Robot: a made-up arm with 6 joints.
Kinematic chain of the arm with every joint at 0, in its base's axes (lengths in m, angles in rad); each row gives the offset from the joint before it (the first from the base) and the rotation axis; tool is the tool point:
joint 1: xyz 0 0 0.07 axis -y
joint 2: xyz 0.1 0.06 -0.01 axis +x
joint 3: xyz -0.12 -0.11 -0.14 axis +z
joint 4: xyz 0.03 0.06 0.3 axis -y
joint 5: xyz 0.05 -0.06 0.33 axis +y
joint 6: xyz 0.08 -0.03 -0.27 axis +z
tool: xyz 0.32 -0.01 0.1
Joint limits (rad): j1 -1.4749..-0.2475 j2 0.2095..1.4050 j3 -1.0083..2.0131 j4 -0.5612..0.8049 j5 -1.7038..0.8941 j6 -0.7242..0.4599
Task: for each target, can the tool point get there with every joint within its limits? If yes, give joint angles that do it. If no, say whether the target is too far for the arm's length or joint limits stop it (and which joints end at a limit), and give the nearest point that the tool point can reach.
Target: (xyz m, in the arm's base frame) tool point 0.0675 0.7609 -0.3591
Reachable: no: joint limits stop it (at a limit: joint 1, joint 2, joint 4) | nearest point 0.2421 0.4267 -0.1794 | short by 0.418 m
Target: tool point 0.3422 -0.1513 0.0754
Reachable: yes | joints -1.3439 1.2746 1.5443 0.2615 0.3100 -0.1308
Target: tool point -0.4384 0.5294 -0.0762
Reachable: no: joint limits stop it (at a limit: joint 1, joint 2, joint 3, joint 4) | nearest point -0.2144 0.3229 0.2040 | short by 0.414 m
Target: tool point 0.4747 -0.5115 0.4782
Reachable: yes | joints -0.6328 0.8604 1.4949 0.2714 -1.1366 -0.3368
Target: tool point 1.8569 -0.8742 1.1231
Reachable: no: too far | nearest point 0.7279 -0.3777 0.4828 | short by 1.390 m
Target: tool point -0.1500 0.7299 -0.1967
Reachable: no: joint limits stop it (at a limit: joint 1, joint 2, joint 4) | nearest point 0.1431 0.4057 -0.0739 | short by 0.454 m
